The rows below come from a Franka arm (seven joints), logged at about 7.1 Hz.
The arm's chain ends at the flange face. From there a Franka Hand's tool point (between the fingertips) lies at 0.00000 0.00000 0.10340 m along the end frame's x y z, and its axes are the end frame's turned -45 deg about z.
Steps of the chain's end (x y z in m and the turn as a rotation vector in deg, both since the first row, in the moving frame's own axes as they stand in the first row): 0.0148, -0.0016, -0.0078, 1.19, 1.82, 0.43; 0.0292, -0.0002, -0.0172, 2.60, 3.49, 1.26; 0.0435, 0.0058, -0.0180, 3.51, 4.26, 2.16; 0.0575, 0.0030, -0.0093, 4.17, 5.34, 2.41; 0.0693, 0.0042, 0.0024, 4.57, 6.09, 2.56; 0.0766, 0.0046, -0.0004, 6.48, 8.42, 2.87
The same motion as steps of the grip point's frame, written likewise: 0.0154, 0.0102, -0.0079, -0.45, 2.13, 0.43; 0.0285, 0.0217, -0.0175, -0.63, 4.31, 1.26; 0.0365, 0.0360, -0.0185, -0.53, 5.49, 2.16; 0.0506, 0.0445, -0.0100, -0.83, 6.72, 2.41; 0.0595, 0.0542, 0.0015, -1.07, 7.54, 2.56; 0.0697, 0.0604, -0.0022, -1.37, 10.54, 2.87
